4 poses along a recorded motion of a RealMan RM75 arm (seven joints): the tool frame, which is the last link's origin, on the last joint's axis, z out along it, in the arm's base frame.
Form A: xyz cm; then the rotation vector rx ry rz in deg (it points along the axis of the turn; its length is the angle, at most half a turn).
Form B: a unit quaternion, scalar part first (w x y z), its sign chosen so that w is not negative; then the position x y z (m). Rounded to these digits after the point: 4 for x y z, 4 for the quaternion.
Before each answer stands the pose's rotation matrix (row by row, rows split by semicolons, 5 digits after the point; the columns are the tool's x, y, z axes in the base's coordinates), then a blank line. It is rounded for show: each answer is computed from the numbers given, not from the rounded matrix.
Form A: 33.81, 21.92, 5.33, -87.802, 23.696, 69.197
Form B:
0.42192 -0.77681 -0.46750; 0.32716 -0.35045 0.87758; -0.84555 -0.52322 0.10628

0.5426, -0.6454, 0.1742, 0.5086, 0.3381, 0.2192, 0.0533
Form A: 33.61, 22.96, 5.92, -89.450, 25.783, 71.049
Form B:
0.39363 -0.78486 -0.47859; 0.29526 -0.38509 0.87437; -0.87056 -0.48549 0.08016

0.5217, -0.6516, 0.1878, 0.5176, 0.3361, 0.2296, 0.0592
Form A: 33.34, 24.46, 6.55, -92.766, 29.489, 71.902
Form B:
0.37511 -0.79224 -0.48130; 0.22615 -0.42531 0.87634; -0.89897 -0.43757 0.01963

0.4923, -0.6672, 0.2121, 0.5172, 0.3334, 0.2446, 0.0655
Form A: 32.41, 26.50, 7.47, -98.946, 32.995, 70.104
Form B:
0.39823 -0.78042 -0.48203; 0.12591 -0.47402 0.87147; -0.90860 -0.40774 -0.09051

0.4565, -0.7005, 0.2336, 0.4963, 0.3241, 0.2650, 0.0747
